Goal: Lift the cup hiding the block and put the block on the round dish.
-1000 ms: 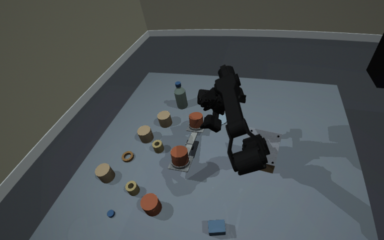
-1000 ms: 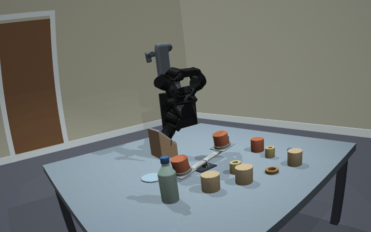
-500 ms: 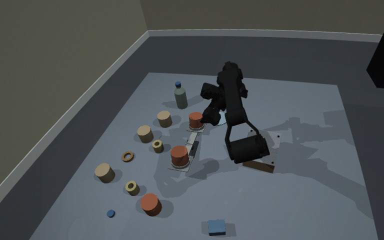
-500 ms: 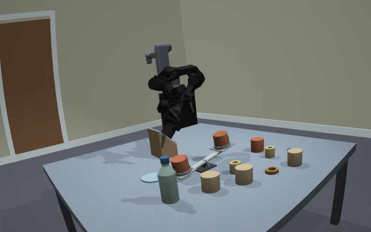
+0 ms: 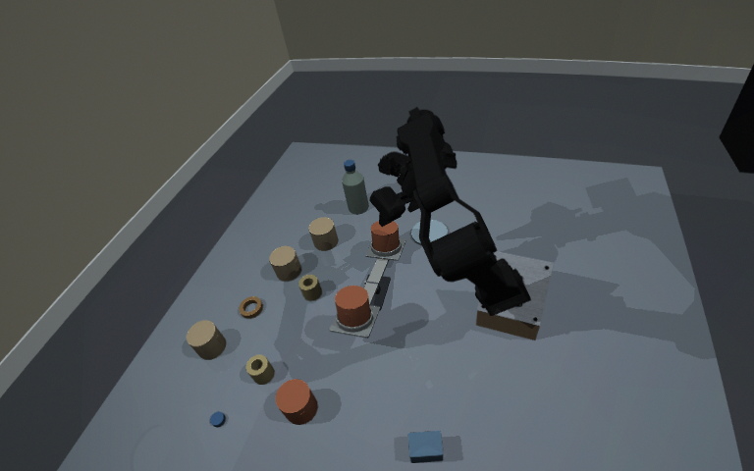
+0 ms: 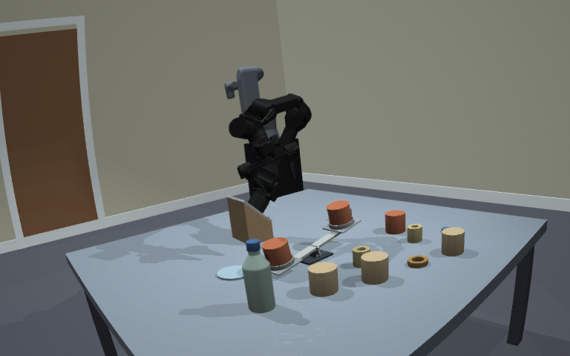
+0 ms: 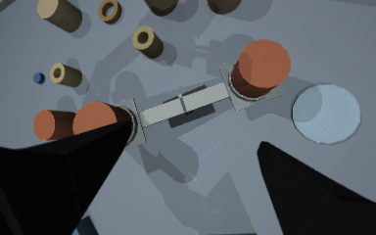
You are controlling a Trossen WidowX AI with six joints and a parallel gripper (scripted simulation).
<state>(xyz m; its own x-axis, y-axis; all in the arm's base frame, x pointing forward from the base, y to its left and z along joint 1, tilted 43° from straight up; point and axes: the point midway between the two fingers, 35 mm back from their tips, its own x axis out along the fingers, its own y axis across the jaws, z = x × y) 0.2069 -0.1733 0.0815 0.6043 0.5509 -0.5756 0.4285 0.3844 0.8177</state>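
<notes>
My gripper tip is now 60 mm short of the pale green block, 90 mm to the left of it and 180 mm above it. The rest, counted from my gripper tip: pale blue round dish: 40 mm behind, 180 mm to the right, 220 mm below; blue box: 130 mm behind, 390 mm to the left, 200 mm below; green bottle: 200 mm ahead, 260 mm to the right, 110 mm below.
</notes>
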